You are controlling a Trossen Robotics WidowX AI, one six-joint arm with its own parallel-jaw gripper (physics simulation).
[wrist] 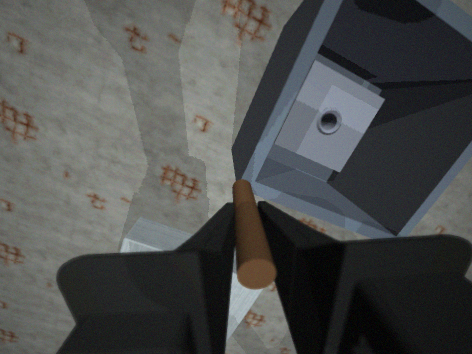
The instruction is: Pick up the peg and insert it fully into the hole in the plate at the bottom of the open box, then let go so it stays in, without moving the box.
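Places are measured from the arm's base along level axes (x ahead, y left, z up), in millimetres.
Where they show: gripper, fingertip midpoint: (245, 209).
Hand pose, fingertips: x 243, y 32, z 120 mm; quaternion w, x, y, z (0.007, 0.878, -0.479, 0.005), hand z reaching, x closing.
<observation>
Each offset is from my fingertips to the top centre of the thing. "*": to the spot under its first point. Level surfaces: height alone.
The brown round peg @(0 mm ahead, 0 mm left, 47 mm up) (254, 240) is held between the two black fingers of my gripper (245, 209), its long axis running away from the camera. The gripper is shut on it. The peg's far end overlaps the near left corner of the open box in the view. The open box @(86 mm ahead, 68 mm right, 36 mm down) (281, 111) has blue-grey rims and dark walls and lies at the upper right. Inside it, a light grey square plate @(86 mm ahead, 68 mm right, 113 mm down) (345, 145) lies at the bottom. The round hole @(* 90 mm ahead, 76 mm right, 131 mm down) (329, 121) near the plate's middle is up and to the right of the peg and holds no peg.
The table top @(174 mm down) (75, 125) is mottled grey with reddish-brown marks and shadows. A pale grey block-like object (157, 231) shows at the lower left, partly hidden behind the fingers. The box's near rim @(* 9 mm ahead, 71 mm right, 36 mm down) (320, 216) and left wall lie close to the peg's far end in the view.
</observation>
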